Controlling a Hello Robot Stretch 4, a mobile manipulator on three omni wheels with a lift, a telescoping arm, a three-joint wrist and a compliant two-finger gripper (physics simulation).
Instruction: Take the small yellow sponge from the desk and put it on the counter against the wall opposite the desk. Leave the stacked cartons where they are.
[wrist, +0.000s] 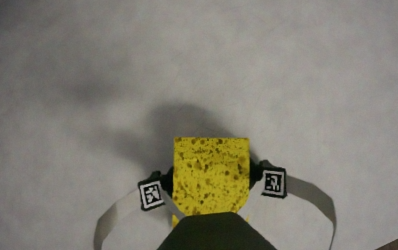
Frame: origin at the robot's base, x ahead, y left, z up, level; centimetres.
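Seen in the pictures: hand, tool point: (207, 175).
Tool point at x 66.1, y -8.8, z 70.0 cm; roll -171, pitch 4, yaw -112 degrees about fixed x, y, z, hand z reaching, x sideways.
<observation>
A point is followed by its place in that frame.
The yellow sponge (211, 172) @(x 66.4, y -9.7, z 73.9 cm), speckled with brown spots, is at the lower middle of the wrist view, over a light grey surface. My gripper (211, 176) @(x 66.1, y -8.8, z 70.0 cm) is shut on the sponge, with one dark fingertip pressed against its left side and the other against its right side. The gripper's dark body hides the sponge's near end. A soft shadow lies on the surface above and to the left of the sponge. The stacked cartons and the counter do not show in this view.
The light grey desk top (280, 75) @(x 71.5, y -20.4, z 69.2 cm) fills most of the view. A small brown patch, beyond the desk's edge, shows at the bottom right corner.
</observation>
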